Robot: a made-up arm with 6 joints.
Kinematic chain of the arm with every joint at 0, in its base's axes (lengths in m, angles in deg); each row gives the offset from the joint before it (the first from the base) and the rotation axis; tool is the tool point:
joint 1: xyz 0 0 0.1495 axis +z
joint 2: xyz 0 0 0 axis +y
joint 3: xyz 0 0 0.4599 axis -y
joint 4: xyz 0 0 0 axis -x
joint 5: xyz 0.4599 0 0 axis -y
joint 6: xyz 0 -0.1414 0 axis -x
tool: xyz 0 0 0
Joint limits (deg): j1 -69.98..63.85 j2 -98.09..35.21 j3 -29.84..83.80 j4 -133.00..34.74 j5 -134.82..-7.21 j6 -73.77..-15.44
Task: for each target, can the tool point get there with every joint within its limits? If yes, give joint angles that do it. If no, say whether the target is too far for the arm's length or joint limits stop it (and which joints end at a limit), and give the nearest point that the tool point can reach.
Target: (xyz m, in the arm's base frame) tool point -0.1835 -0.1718 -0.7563
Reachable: no: joint limits stop it (at a limit: joint 1, joint 2, joint 3) | nearest point 0.0734 -0.3325 0.0517 | short by 0.863 m
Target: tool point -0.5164 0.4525 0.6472
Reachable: yes | joints -52.21 -78.43 47.08 -22.28 -83.97 -23.45
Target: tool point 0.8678 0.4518 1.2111
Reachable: no: too far | nearest point 0.5399 0.2811 0.8532 | short by 0.515 m
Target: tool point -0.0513 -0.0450 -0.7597
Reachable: no: joint limits stop it (at a limit: joint 1, joint 2, joint 3) | nearest point 0.1024 -0.3154 0.0488 | short by 0.866 m
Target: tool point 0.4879 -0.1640 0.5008
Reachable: yes | joints -24.89 5.71 8.59 -113.58 -36.04 -21.49
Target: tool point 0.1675 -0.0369 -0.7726
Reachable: no: joint limits stop it (at a limit: joint 2, joint 3) | nearest point 0.3232 -0.0712 0.0486 | short by 0.837 m
